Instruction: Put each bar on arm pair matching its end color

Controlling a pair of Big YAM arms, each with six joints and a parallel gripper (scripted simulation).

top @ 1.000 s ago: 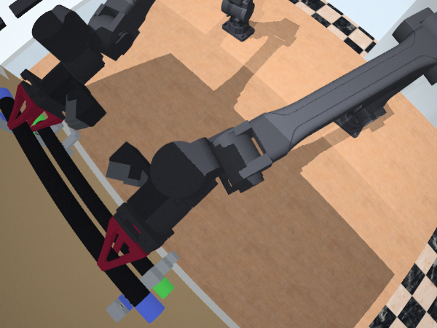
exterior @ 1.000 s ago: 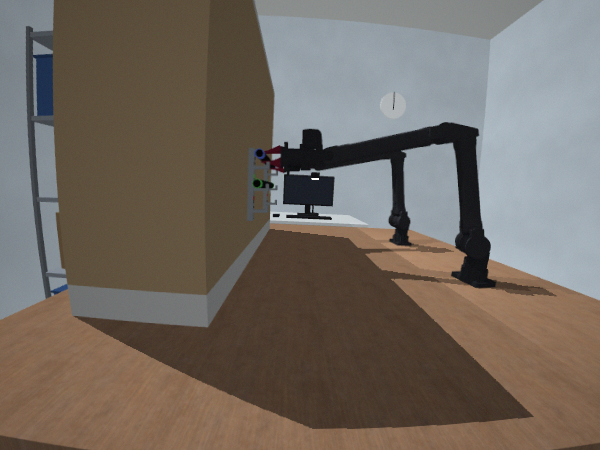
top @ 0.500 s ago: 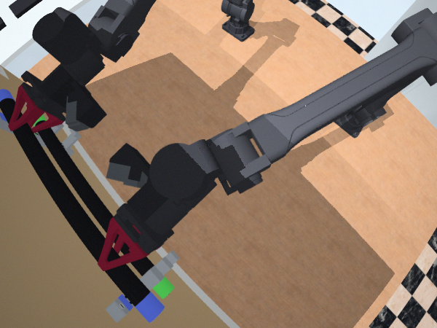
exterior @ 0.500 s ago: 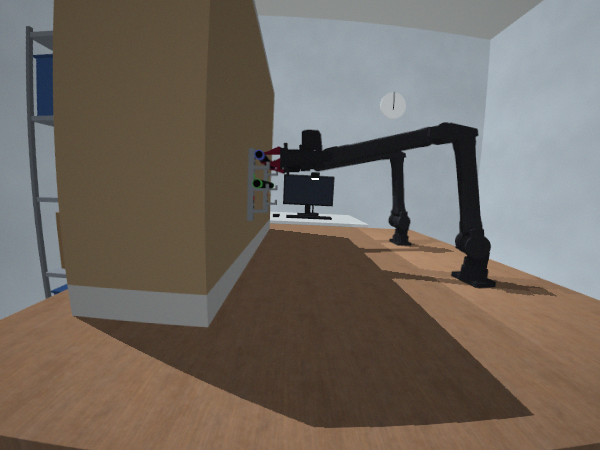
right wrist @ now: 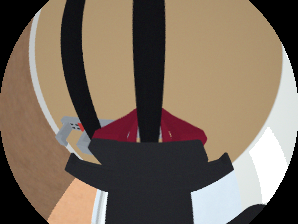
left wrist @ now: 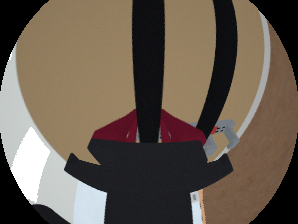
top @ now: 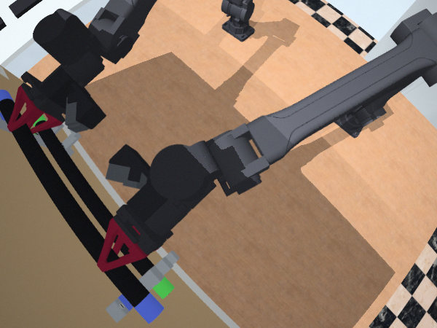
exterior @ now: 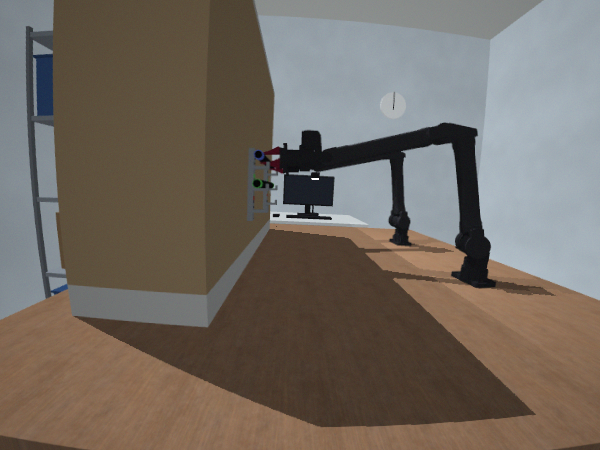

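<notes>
The blue-ended bar lies 15 cm to the left of my right hand. From my right hand the other things lie so: brown wall (19 cm ahead, 17 cm to the left, 6 cm above); then green-ended bar (15 cm to the left, 10 cm below).
</notes>
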